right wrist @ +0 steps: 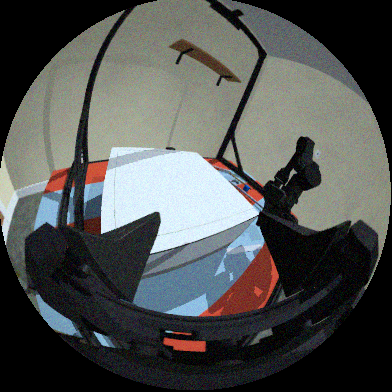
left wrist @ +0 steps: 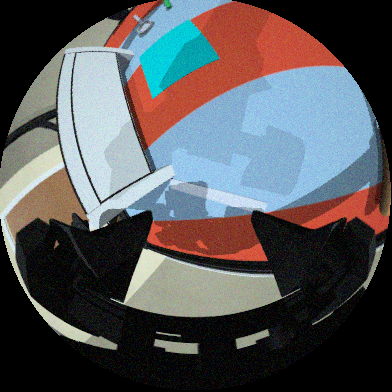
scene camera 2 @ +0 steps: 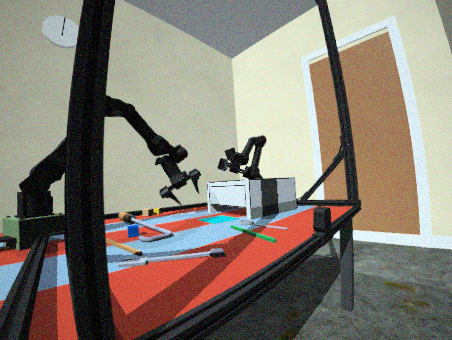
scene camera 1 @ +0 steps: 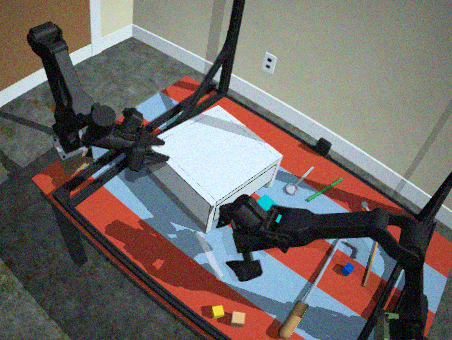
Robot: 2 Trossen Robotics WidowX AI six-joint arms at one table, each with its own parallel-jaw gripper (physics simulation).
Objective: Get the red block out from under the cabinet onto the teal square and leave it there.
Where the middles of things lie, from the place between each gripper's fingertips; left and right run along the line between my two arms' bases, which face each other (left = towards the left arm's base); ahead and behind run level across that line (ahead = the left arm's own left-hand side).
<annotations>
Right now the grey bar (left wrist: 232, 199) is 7 cm below my left hand, 3 cm to the right of it and 1 cm ahead of it. From my left hand the other things lie so: teal square (left wrist: 182, 49) (20 cm behind, 7 cm below, 4 cm to the left); then wooden-handled tool (scene camera 1: 299, 310) (28 cm to the left, 6 cm behind, 5 cm below).
My right hand is 90 mm short of the grey bar, 210 mm to the right of it and 180 mm above it. Round my right hand: teal square 110 mm behind, 280 mm to the left, 180 mm below; then wooden-handled tool 20 mm ahead, 520 mm to the left, 170 mm below.
</annotations>
